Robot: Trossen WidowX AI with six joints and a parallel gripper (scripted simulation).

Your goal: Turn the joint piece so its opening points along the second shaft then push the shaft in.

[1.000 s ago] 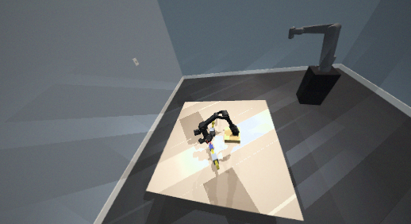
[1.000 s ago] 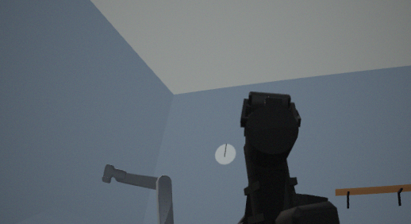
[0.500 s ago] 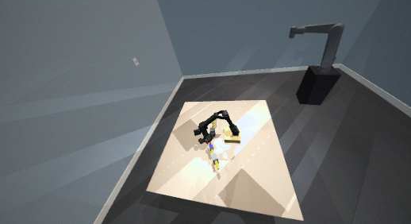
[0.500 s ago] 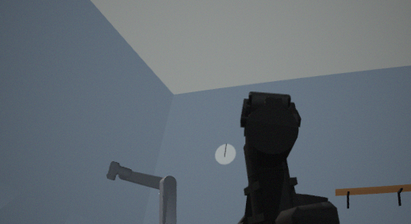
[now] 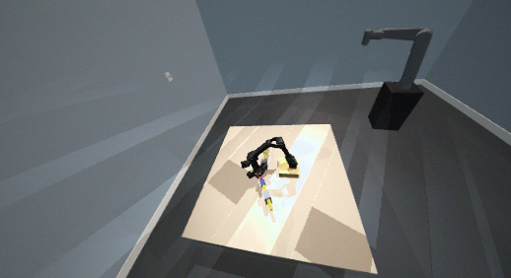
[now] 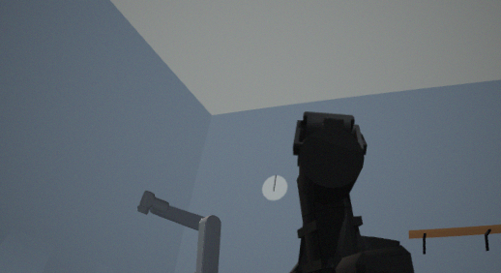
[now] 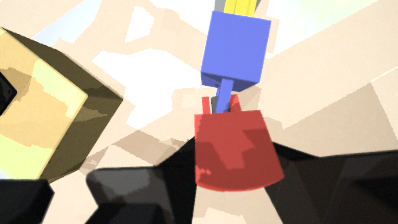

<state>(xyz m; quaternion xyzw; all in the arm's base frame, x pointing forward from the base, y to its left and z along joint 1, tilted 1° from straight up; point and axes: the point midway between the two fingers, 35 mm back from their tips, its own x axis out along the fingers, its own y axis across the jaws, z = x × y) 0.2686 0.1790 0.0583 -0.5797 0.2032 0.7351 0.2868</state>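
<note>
My gripper tip is 3 cm below the red joint piece.
</note>
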